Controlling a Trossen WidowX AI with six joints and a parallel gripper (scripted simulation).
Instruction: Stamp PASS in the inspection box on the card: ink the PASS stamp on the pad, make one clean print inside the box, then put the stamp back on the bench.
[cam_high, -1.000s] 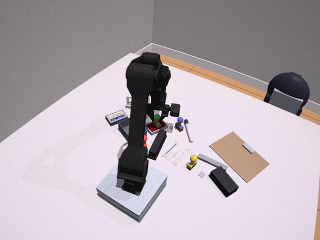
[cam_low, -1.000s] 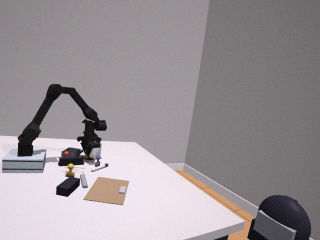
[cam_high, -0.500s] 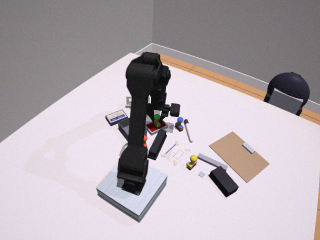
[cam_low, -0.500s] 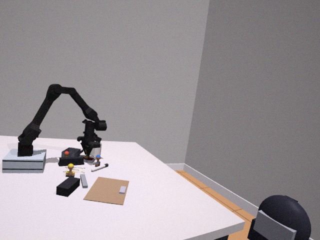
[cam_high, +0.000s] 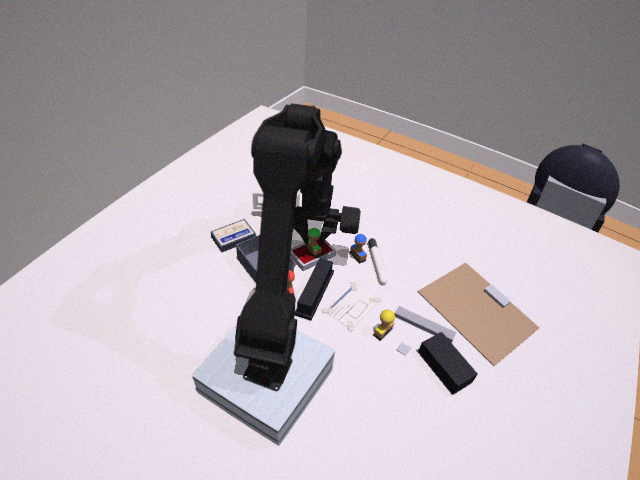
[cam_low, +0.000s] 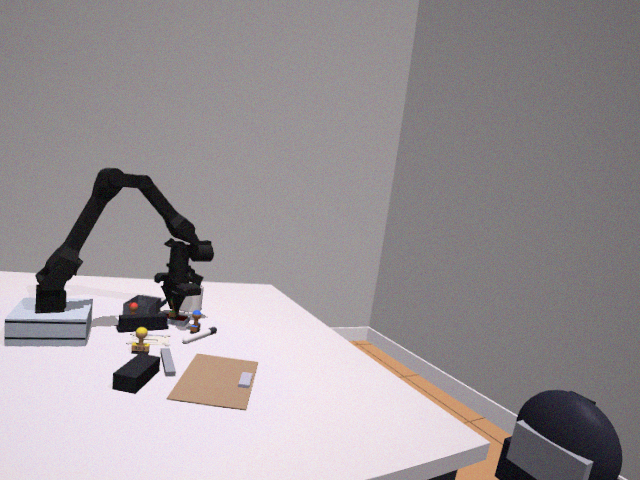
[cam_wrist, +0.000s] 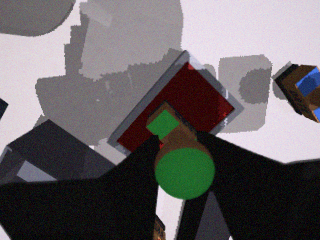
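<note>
The red ink pad lies 3 cm below my gripper tip. Round my gripper tip: green-knobbed stamp right at my gripper tip; then blue-knobbed stamp 10 cm to the right, 4 cm ahead, 2 cm below; then dark tray 8 cm to the left, 8 cm behind, 2 cm below.
</note>
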